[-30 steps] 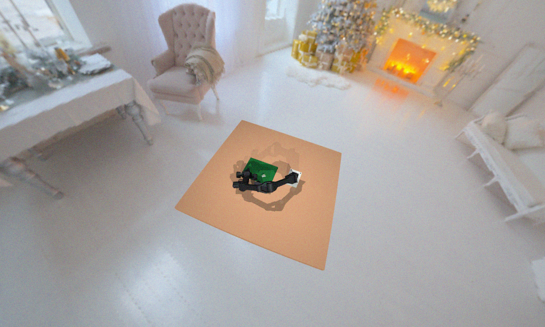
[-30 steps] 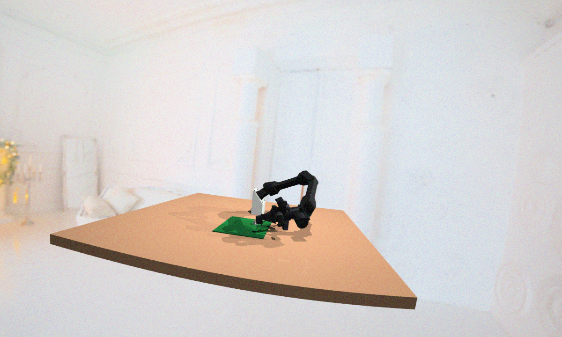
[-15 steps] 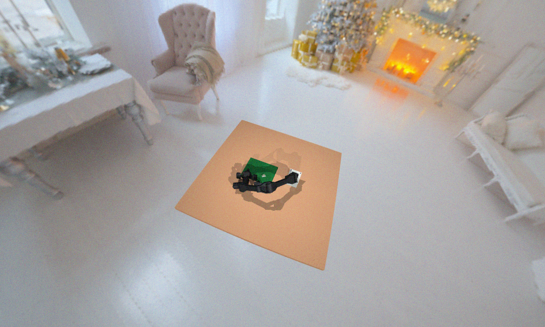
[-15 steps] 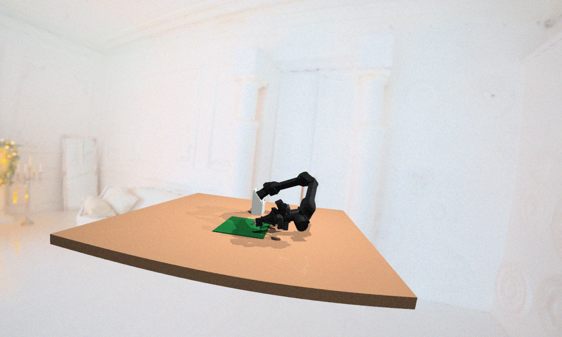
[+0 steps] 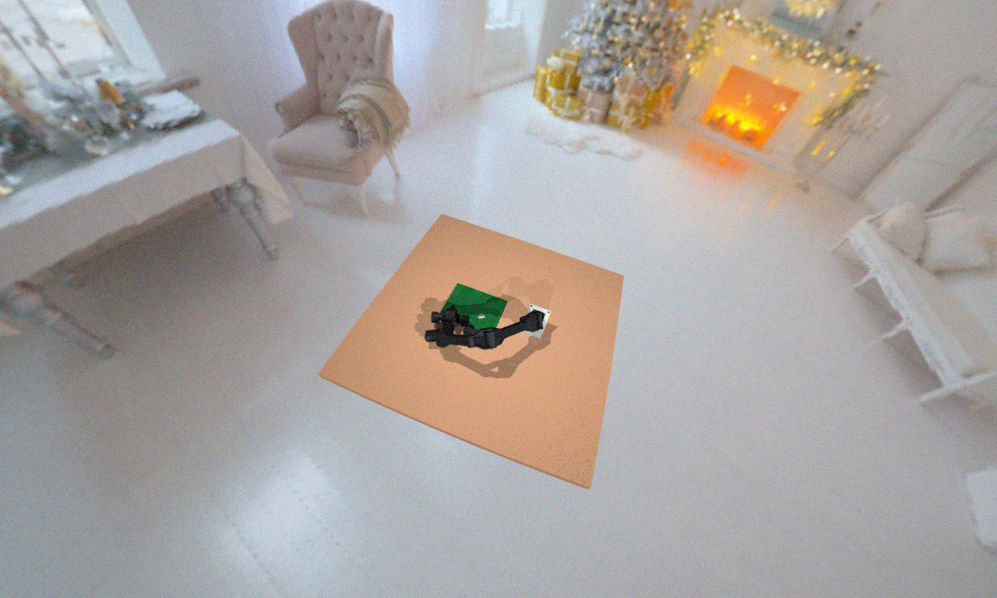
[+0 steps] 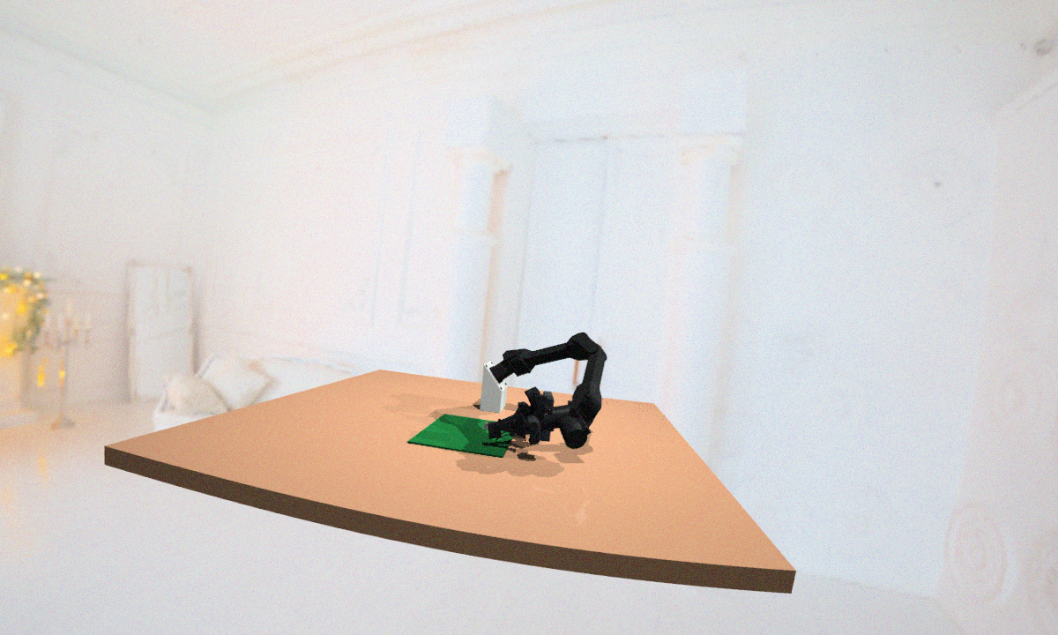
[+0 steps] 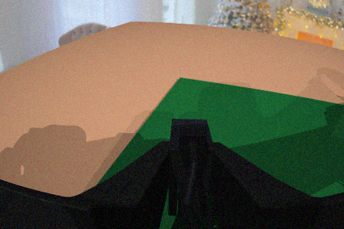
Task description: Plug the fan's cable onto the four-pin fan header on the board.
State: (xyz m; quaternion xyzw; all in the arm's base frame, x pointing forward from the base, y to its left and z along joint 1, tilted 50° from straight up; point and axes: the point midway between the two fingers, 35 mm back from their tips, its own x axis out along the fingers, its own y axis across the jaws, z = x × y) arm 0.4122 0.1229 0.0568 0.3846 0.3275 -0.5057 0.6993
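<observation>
Right now the green board is 9 cm to the right of my gripper tip, 9 cm behind it and 7 cm below it. Round my gripper tip: dark plug (1 cm below); then black fan (18 cm behind, 11 cm to the left).
</observation>
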